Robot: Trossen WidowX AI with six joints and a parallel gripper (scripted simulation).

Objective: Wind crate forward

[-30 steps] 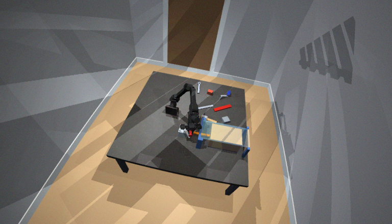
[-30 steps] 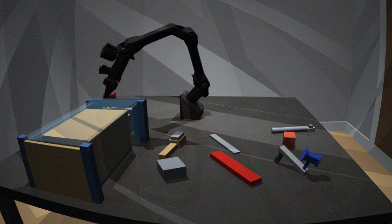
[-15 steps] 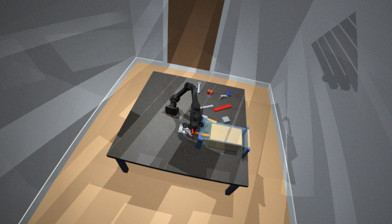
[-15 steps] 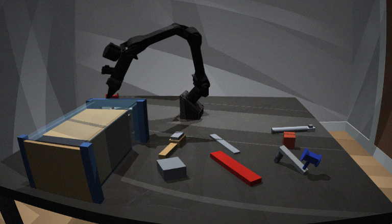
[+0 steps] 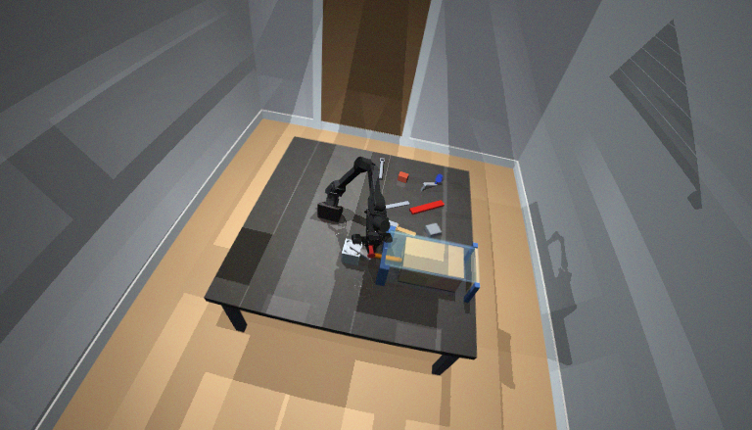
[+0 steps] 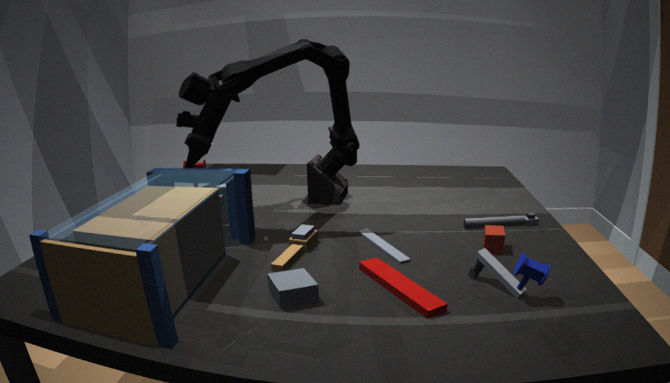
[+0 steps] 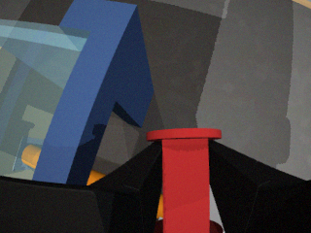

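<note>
Right now the grey winch is 120 mm below my gripper tip, 110 mm behind it and 60 mm to the left of it. Round my gripper tip: clear-panelled cubby: 310 mm ahead, 30 mm below, 20 mm to the left; red spool-shaped grip: 20 mm to the left, 20 mm below; wooden-handled tool: 280 mm to the left, 160 mm ahead, 130 mm below.
</note>
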